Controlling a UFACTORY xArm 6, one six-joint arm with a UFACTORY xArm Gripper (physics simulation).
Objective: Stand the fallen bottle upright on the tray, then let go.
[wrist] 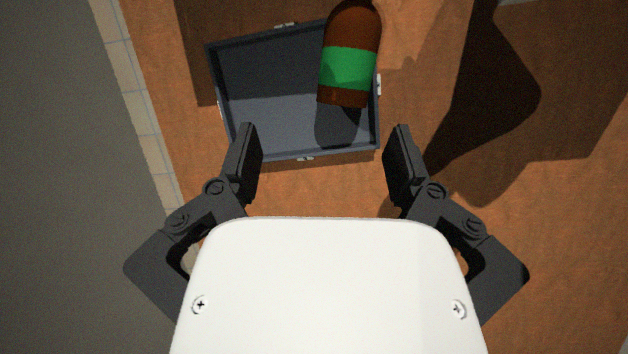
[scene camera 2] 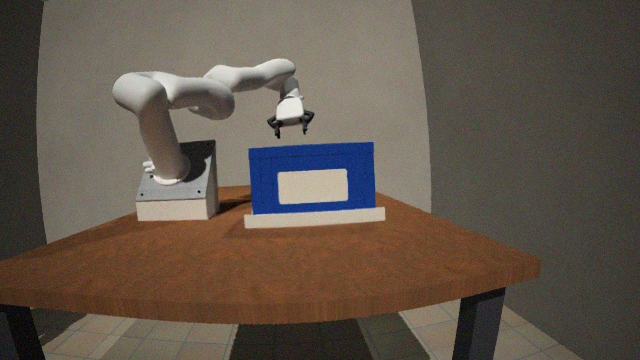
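Pixels of known places: gripper, between the fingertips: (wrist: 323,139) (scene camera 2: 291,134); arm's base, origin of its link: (scene camera 2: 172,170).
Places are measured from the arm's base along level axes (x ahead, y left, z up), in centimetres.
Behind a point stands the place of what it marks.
A brown bottle (wrist: 347,67) {x 34.7, y 12.9, z -5.5 cm} with a green label lies tilted in the wrist view, its base end over the inside of the dark grey tray (wrist: 280,120) {x 46.4, y 17.7, z -13.2 cm} and its shoulder over the far right part of the rim. Its neck is cut off by the top edge of that view. Bottle and tray do not show in the scene view. My gripper (scene camera 2: 291,134) {x 37.8, y 19.1, z 9.2 cm} (wrist: 323,139) {x 37.8, y 19.1, z 9.2 cm} is open and empty. It hangs in the air above table height, with the bottle beyond the fingertips, right of their middle in the wrist view.
In the scene view, a tall blue box (scene camera 2: 312,160) {x 39.2, y -22.2, z 0.3 cm} with a cream panel stands behind a low white strip (scene camera 2: 315,218) {x 39.0, y -23.3, z -12.1 cm} on the brown table (scene camera 2: 310,265) {x 34.5, y -50.0, z -13.7 cm}, below the gripper. The robot's base (scene camera 2: 172,210) {x 1.4, y -7.4, z -10.9 cm} stands to its left. Dark shadows cross the table right of the tray.
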